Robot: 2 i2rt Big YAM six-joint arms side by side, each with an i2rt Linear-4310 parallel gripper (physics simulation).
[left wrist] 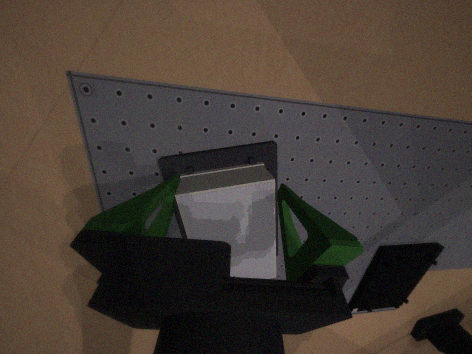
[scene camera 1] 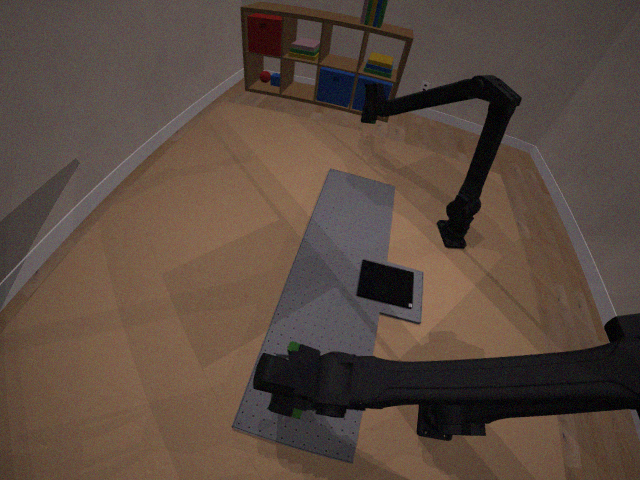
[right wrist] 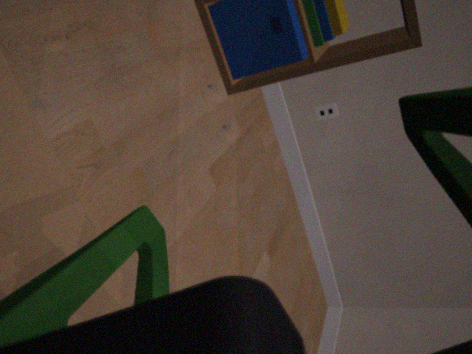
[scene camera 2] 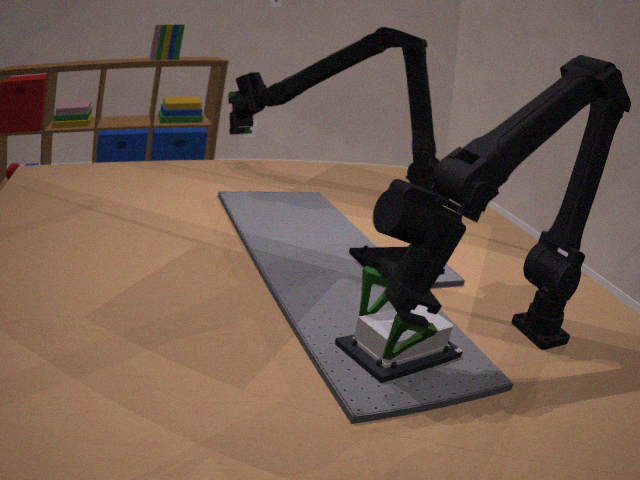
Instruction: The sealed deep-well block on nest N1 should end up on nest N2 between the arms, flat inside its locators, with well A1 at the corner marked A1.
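Where they show: left gripper, fingertip midpoint: point(left wrist: 230, 183) point(scene camera 2: 374, 338); right gripper, fingertip midpoint: point(right wrist: 272, 169) point(scene camera 2: 230, 116); left arm's base at its link origin: point(scene camera 1: 434, 412) point(scene camera 2: 539, 332); right arm's base at its link origin: point(left wrist: 433, 322) point(scene camera 1: 450, 235).
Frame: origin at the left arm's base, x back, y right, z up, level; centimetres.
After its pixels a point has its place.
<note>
The white sealed block point(scene camera 2: 370, 335) {z 5.4, x -38.8, y -0.8 cm} point(left wrist: 225, 215) {z 6.7, x -35.9, y -1.2 cm} sits in the dark nest N1 point(scene camera 2: 421, 365) {z 2.4, x -32.2, y -6.1 cm} point(left wrist: 215, 156) {z 2.5, x -40.0, y -2.1 cm}, near the end of the grey perforated board. My left gripper point(scene camera 1: 295, 379) {z 4.7, x -38.0, y -0.7 cm} point(scene camera 2: 375, 334) {z 4.7, x -38.0, y -0.7 cm} point(left wrist: 230, 183) {z 4.7, x -38.0, y -0.7 cm} is open, its green fingers low on either side of the block; a narrow gap shows beside the finger at the right in the left wrist view. The gripper hides the block in scene camera 1. Nest N2 point(scene camera 1: 385, 284) {z 2.5, x -18.0, y 31.3 cm} point(scene camera 2: 377, 253) {z 2.5, x -21.0, y 34.7 cm} point(left wrist: 400, 275) {z 2.5, x -19.3, y 32.2 cm} is a bare black plate with a white corner mark. My right gripper point(scene camera 1: 369, 119) point(scene camera 2: 237, 113) {z 15.3, x -36.8, y 113.5 cm} point(right wrist: 272, 169) {z 15.3, x -36.8, y 113.5 cm} is open and empty, raised far from both nests. The A1 lettering is unreadable.
The grey board point(scene camera 1: 356, 206) {z 1.3, x -31.3, y 60.4 cm} point(scene camera 2: 279, 222) {z 1.3, x -35.3, y 55.1 cm} point(left wrist: 310, 125) {z 1.3, x -43.6, y 8.0 cm} lies on the wooden surface, with a side tab under N2. The right arm's base point(scene camera 1: 452, 235) {z 3.9, x 4.2, y 57.0 cm} stands beyond N2. A wooden shelf unit point(scene camera 1: 325, 18) point(scene camera 2: 129, 61) with bins stands in the background.
</note>
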